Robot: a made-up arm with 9 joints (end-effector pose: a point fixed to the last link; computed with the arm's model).
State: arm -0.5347 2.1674 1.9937 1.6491 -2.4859 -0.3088 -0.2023 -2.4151 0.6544
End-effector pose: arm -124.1 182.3 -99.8 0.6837 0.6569 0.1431 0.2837
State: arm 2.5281 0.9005 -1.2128 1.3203 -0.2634 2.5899 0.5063 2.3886 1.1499
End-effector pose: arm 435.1 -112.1 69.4 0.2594 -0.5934 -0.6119 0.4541
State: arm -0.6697 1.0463 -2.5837 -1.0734 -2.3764 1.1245 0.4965 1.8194 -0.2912
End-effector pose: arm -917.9 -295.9 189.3 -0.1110 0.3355 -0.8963 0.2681
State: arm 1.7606 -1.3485 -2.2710 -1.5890 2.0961 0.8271 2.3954 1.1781 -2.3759
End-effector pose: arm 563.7 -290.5 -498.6 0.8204 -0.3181 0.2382 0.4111
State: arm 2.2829 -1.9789 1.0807 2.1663 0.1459 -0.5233 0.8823 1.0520 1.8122
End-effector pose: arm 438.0 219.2 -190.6 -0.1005 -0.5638 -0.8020 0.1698
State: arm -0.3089 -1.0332 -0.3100 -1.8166 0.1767 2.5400 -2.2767 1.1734 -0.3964
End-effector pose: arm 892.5 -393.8 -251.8 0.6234 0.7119 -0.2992 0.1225
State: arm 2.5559 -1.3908 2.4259 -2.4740 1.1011 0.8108 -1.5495 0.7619 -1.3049
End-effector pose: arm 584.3 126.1 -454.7 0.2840 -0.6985 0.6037 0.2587
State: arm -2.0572 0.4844 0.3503 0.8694 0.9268 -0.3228 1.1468 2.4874 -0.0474
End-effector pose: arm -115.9 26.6 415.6 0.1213 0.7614 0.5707 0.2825
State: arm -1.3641 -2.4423 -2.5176 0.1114 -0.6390 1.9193 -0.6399 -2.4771 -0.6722
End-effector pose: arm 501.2 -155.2 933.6 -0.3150 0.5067 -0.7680 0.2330
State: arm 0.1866 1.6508 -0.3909 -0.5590 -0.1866 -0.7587 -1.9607 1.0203 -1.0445
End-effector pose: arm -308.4 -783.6 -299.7 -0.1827 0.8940 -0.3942 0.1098
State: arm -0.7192 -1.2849 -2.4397 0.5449 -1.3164 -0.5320 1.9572 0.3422 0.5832
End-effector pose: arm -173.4 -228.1 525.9 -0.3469 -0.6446 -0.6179 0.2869
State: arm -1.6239 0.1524 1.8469 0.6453 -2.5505 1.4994 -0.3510 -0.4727 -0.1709
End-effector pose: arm -319.1 -472.3 355.3 -0.5455 -0.4307 0.6482 0.3112
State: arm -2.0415 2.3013 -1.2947 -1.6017 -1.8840 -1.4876 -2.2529 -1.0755 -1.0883
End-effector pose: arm -288.8 27.4 1.6 -0.3839 0.4403 -0.6408 0.4982
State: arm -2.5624 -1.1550 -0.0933 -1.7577 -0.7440 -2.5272 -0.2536 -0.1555 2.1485
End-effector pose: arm 942.8 49.9 220.5 0.3194 0.0983 0.8046 0.4908
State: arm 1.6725 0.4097 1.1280 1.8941 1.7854 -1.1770 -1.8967 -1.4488 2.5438
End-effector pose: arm -278.9 -69.2 -224.4 0.3582 0.2574 0.3950 0.8058
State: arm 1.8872 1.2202 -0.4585 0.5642 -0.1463 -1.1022 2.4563 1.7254 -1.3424
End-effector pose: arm 52.9 50.5 -728.7 0.5282 -0.8093 0.2438 0.0809
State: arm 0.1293 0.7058 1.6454 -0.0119 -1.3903 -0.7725 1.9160 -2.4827 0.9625
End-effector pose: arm -286.8 112.4 -252.0 -0.5493 -0.8258 0.0915 0.0895
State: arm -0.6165 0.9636 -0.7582 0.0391 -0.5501 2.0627 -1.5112 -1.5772 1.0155
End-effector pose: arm 215.0 1.9 801.1 0.5624 -0.3235 0.7377 0.1866
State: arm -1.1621 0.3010 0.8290 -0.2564 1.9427 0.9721 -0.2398 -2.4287 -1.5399
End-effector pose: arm -473.8 -629.5 183.7 -0.3237 -0.7468 -0.1784 0.5529
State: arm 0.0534 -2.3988 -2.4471 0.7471 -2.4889 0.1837 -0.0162 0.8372 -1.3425
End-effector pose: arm 612.8 -574.1 272.7 0.1136 0.5152 -0.5066 0.6819
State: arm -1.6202 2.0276 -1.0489 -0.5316 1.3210 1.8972 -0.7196 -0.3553 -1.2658
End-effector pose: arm -373.7 393.3 308.1 -0.5942 0.6845 -0.1450 0.3966
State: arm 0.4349 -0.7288 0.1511 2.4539 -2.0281 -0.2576 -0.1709 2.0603 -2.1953
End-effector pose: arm 448.5 -429.0 72.9 -0.0714 0.4860 -0.6836 0.5399
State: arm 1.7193 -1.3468 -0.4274 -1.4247 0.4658 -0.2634 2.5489 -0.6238 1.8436
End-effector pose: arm 658.3 135.0 408.9 -0.6821 -0.5295 0.5008 0.0593
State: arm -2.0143 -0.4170 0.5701 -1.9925 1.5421 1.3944 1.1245 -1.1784 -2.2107
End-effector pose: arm -246.8 116.1 790.7 -0.3570 -0.6770 -0.2057 0.6098
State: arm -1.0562 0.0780 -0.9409 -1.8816 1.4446 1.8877 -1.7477 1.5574 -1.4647
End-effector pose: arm 86.6 -856.6 556.2 0.8608 0.3696 -0.3062 0.1691
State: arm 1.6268 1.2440 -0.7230 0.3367 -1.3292 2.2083 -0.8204 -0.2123 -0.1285
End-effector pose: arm -19.1 -276.9 -510.9 -0.5109 -0.8400 0.1595 0.0895
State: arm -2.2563 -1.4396 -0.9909 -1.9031 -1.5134 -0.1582 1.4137 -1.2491 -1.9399
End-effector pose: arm 834.0 328.8 -379.1 0.5381 0.7321 0.4060 0.0985
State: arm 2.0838 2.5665 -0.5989 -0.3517 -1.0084 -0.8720 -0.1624 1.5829 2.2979
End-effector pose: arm -271.8 97.6 -255.7 0.1453 -0.7916 -0.3605 0.4715
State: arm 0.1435 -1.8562 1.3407 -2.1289 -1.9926 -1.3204 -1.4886 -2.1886 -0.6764
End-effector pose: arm 626.9 -446.5 -380.7 0.6536 -0.4243 -0.2137 0.5892
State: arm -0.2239 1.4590 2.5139 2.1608 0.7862 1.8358 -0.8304 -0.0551 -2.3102
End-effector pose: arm -109.5 -12.1 50.3 -0.4631 -0.8277 -0.1784 0.2620
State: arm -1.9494 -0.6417 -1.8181 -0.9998 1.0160 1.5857 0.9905 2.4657 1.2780
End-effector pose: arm 531.1 949.2 213.5 0.2842 0.4744 -0.8031 0.2219
